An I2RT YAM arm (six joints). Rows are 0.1 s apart.
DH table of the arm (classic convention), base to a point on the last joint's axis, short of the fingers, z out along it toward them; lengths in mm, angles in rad. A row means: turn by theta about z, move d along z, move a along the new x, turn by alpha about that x. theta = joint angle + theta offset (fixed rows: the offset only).
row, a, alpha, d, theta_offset
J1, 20, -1.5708, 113.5, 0
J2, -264, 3.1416, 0, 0
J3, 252.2, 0, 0, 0.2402
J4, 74, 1.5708, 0, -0.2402
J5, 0, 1.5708, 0, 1.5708
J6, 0, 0, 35.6, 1.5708
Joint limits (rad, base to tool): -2.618..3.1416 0..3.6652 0..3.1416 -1.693..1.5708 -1.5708..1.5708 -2.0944..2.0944
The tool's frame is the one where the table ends.
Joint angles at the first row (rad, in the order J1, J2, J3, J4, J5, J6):
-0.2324 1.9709 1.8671 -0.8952 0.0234 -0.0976
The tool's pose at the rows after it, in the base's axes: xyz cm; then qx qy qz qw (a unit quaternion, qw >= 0):
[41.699, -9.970, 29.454, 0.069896, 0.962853, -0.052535, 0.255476]
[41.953, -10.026, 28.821, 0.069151, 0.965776, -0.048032, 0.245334]
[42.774, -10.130, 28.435, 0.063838, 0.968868, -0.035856, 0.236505]
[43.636, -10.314, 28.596, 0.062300, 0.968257, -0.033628, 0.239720]
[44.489, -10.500, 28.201, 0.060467, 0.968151, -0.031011, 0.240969]
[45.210, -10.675, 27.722, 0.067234, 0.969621, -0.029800, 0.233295]
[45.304, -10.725, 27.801, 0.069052, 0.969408, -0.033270, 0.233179]
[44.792, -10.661, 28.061, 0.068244, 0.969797, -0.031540, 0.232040]
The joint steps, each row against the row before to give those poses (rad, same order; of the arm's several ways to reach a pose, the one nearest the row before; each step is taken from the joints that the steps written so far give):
-0.0005 0.0029 -0.0027 -0.0389 -0.0021 0.0038
-0.0004 0.0179 0.0049 -0.0092 -0.0061 -0.0005
0.0001 0.0446 0.0540 -0.0315 -0.0231 -0.0054
0.0000 0.0390 0.0635 -0.0187 -0.0060 -0.0015
-0.0001 0.0382 0.0422 -0.0024 -0.0064 -0.0023
0.0001 0.0415 0.0491 -0.0234 0.0034 0.0129
0.0000 0.0055 0.0116 -0.0053 0.0076 0.0019
-0.0015 -0.0223 -0.0242 -0.0010 -0.0041 -0.0023

